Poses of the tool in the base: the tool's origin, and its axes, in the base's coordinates. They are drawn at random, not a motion.
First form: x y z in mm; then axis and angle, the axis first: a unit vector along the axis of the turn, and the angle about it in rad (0 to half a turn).
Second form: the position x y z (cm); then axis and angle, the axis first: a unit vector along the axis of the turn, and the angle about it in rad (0 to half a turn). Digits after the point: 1 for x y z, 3 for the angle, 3 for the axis.
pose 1, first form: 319 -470 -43 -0.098 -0.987 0.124 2.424
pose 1, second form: 31.9 -47.0 -4.3 -0.098 -0.987 0.124 2.424
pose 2, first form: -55 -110 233 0.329 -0.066 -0.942 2.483
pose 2, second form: -5.5 -11.0 23.3 0.329 -0.066 -0.942 2.483
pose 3, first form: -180 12 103 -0.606 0.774 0.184 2.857
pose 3, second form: -18.0 1.2 10.3 -0.606 0.774 0.184 2.857
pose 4, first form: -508 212 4 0.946 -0.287 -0.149 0.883
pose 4, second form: -50.8 21.2 0.4 0.946 -0.287 -0.149 0.883
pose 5, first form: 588 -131 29 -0.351 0.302 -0.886 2.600
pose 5, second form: 58.8 -13.1 2.9 -0.351 0.302 -0.886 2.600
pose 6, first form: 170 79 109 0.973 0.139 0.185 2.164
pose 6, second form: 17.0 7.9 10.9 0.973 0.139 0.185 2.164
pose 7, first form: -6 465 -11 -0.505 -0.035 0.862 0.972
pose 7, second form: -0.6 46.5 -1.1 -0.505 -0.035 0.862 0.972
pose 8, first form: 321 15 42 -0.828 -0.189 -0.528 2.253
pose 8, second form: 32.1 1.5 4.2 -0.828 -0.189 -0.528 2.253
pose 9, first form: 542 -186 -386 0.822 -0.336 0.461 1.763
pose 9, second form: 54.2 -18.6 -38.6 0.822 -0.336 0.461 1.763
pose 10, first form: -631 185 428 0.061 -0.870 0.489 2.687
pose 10, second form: -63.1 18.5 42.8 0.061 -0.870 0.489 2.687
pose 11, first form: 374 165 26 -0.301 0.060 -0.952 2.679
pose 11, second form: 37.4 16.5 2.6 -0.301 0.060 -0.952 2.679
